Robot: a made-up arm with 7 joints. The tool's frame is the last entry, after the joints.
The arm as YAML. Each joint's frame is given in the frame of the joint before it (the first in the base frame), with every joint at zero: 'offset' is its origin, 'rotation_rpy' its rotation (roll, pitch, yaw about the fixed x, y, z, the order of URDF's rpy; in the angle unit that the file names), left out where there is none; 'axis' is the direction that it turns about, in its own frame. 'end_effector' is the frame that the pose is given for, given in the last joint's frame.
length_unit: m
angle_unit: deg
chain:
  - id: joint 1
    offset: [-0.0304, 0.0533, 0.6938]
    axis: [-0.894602, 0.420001, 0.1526]
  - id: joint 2
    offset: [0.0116, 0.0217, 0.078]
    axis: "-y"
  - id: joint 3
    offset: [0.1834, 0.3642, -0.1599]
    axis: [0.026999, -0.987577, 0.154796]
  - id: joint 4
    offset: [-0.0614, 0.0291, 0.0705]
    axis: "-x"
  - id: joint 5
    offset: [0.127, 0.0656, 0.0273]
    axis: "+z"
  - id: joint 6
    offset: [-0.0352, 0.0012, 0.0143]
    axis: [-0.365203, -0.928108, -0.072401]
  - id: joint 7
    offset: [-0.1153, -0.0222, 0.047]
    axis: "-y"
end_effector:
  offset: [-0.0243, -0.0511, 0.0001]
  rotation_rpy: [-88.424, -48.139, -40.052]
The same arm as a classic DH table. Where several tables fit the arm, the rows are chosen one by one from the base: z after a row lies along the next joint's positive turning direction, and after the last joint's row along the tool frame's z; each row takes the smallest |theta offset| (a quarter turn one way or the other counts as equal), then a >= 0, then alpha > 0; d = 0 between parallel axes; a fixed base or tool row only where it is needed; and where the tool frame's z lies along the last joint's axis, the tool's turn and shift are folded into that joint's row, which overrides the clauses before.
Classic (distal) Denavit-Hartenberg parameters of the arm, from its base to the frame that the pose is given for. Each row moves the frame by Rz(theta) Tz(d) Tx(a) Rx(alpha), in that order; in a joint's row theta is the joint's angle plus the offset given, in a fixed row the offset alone. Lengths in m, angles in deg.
base (fixed): theta offset 64.85; d 0.6861; a 0.0353; alpha -81.22
joint 1: theta offset -85.90; d 0.0526; a 0.0788; alpha 114.83
joint 2: theta offset 89.79; d 0.4068; a -0.2081; alpha 9.04
joint 3: theta offset -80.23; d -0.8198; a 0.0742; alpha -91.55
joint 4: theta offset 81.09; d -0.0661; a 0.0656; alpha 90.00
joint 5: theta offset 68.52; d 0.0425; a 0.0332; alpha -94.15
joint 6: theta offset -79.57; d 0.2910; a 0.0685; alpha 21.86
joint 7: theta offset -9.54; d -0.2160; a 0.0008; alpha 141.11
tool (fixed): theta offset 43.15; d -0.0387; a 0.0000; alpha 0.00

